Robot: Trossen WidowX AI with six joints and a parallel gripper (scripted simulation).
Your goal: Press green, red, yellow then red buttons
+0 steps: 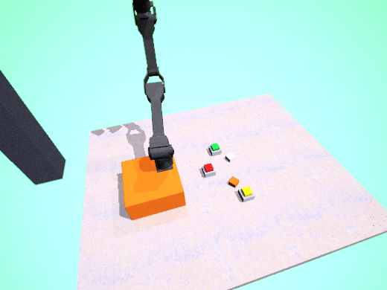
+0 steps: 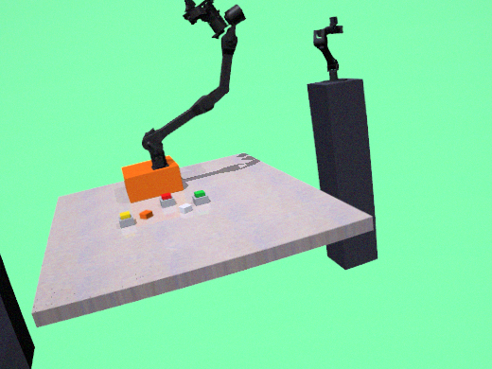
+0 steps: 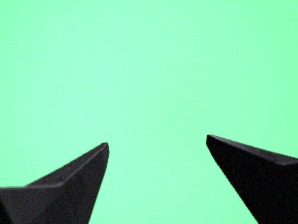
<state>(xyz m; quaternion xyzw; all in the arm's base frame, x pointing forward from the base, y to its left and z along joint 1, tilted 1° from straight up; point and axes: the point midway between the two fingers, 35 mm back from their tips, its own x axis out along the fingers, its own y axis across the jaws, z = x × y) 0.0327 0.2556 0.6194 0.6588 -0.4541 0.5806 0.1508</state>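
My gripper tip is now 720 mm above the green button, 210 mm short of it and 140 mm to the left of it. From my gripper tip the other things lie so: orange block 750 mm below, 340 mm to the right, 220 mm ahead; then white block 750 mm below, 260 mm ahead, 210 mm to the right; then red button 720 mm below, 250 mm to the right, 140 mm ahead.
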